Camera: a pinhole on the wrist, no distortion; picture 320 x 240 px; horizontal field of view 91.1 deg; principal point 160.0 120.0 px. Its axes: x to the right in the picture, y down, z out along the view. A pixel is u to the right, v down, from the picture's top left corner.
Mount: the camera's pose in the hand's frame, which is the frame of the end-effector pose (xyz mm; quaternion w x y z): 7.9 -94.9 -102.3 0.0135 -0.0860 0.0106 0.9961
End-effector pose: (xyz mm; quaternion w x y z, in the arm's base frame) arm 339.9 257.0 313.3 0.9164 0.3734 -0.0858 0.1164
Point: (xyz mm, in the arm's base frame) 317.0 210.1 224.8
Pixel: 245 107
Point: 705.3 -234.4 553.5
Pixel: 31 177
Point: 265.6 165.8 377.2
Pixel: 188 59
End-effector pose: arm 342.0 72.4 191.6 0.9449 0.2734 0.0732 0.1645
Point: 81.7 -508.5 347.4
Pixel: 271 190
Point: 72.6 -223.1 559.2
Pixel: 243 89
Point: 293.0 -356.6 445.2
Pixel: 195 152
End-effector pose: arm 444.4 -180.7 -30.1 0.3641 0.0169 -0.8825 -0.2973
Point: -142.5 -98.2 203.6
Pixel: outside the picture
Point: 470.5 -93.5 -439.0
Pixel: 253 145
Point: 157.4 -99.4 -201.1
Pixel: 104 116
